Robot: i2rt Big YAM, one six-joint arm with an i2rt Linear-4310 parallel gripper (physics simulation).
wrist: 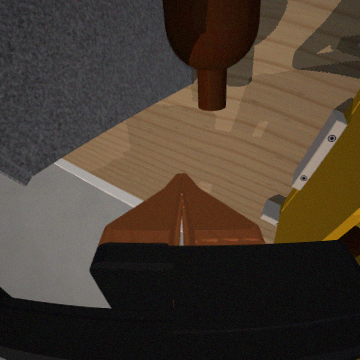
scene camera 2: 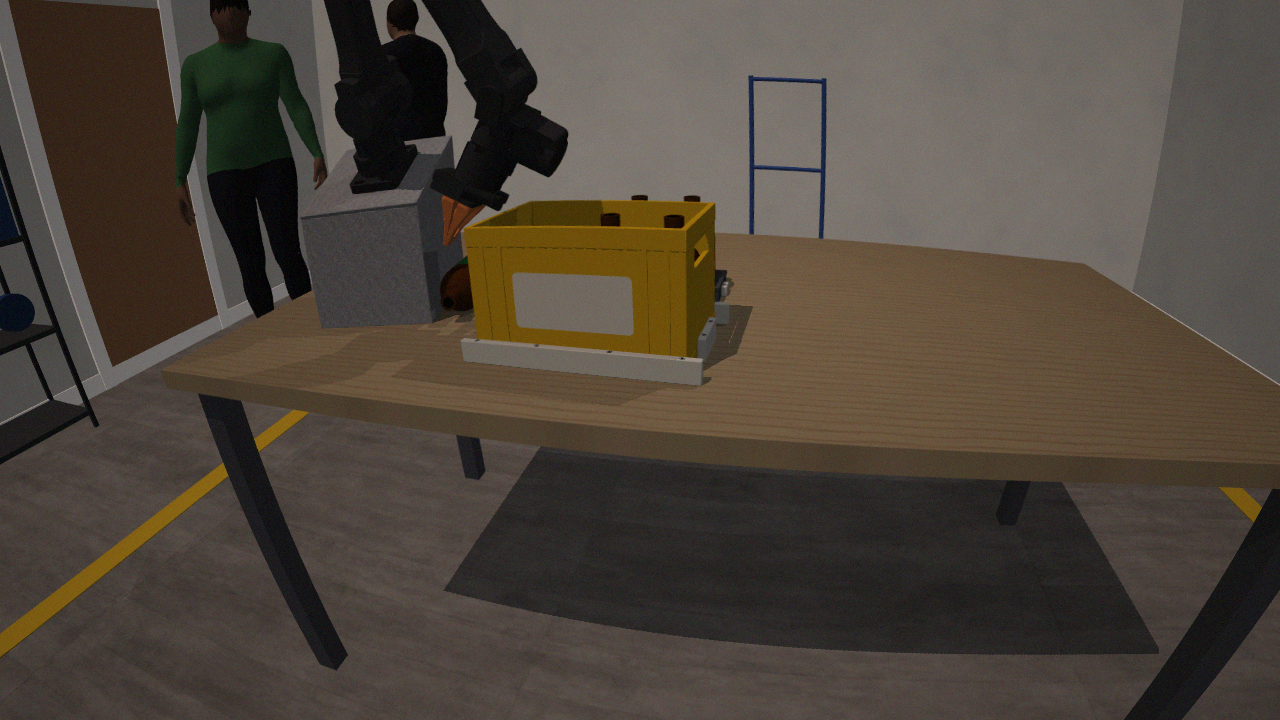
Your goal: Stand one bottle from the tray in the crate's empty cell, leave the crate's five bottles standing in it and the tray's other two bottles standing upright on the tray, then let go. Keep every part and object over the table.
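Frame: origin at the arm's base, x up, y right, z ahead, level; metres.
Seen in the pictures: gripper, fingertip midpoint: (wrist: 181, 181) (scene camera 2: 446, 245); arm's base, link origin: (scene camera 2: 385, 172).
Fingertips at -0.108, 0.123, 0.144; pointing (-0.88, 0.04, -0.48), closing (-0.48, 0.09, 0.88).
Pixels of each thing's top centre, then the offset from my fingertips to it, as dx, dy, dz. "pt": a spot on its surface instead. Level surfaces: height alone.
- yellow crate, top centre: (scene camera 2: 594, 212) +0.045, +0.059, +0.224
- brown bottle, top centre: (wrist: 189, 8) (scene camera 2: 461, 265) -0.056, -0.095, -0.015
- small dark part, surface spot: (scene camera 2: 720, 284) pt -0.106, -0.109, +0.399
- table, surface height: dx -0.130
The yellow crate (scene camera 2: 572, 304) (wrist: 320, 200) stands on the table. Several dark bottle tops (scene camera 2: 610, 220) (scene camera 2: 673, 221) (scene camera 2: 691, 198) show above its rim. The crate's cells and its empty cell are hidden in the scene view. A brown bottle (scene camera 2: 457, 288) (wrist: 212, 35) lies on its side on the table, between the grey pedestal and the crate, partly hidden by the crate in the scene view. My gripper (scene camera 2: 446, 242) (wrist: 181, 181) is shut and empty. Its orange fingers are above the table beside the crate's left side, apart from the bottle. The tray cannot be made out in either view.
The grey pedestal (scene camera 2: 371, 264) (wrist: 90, 75) carries the arm left of the crate. White rails (scene camera 2: 581, 360) (wrist: 320, 155) run along the crate's base. A small dark part (scene camera 2: 720, 284) shows behind the crate. Two people and a blue frame (scene camera 2: 786, 168) are beyond the table (scene camera 2: 939, 358).
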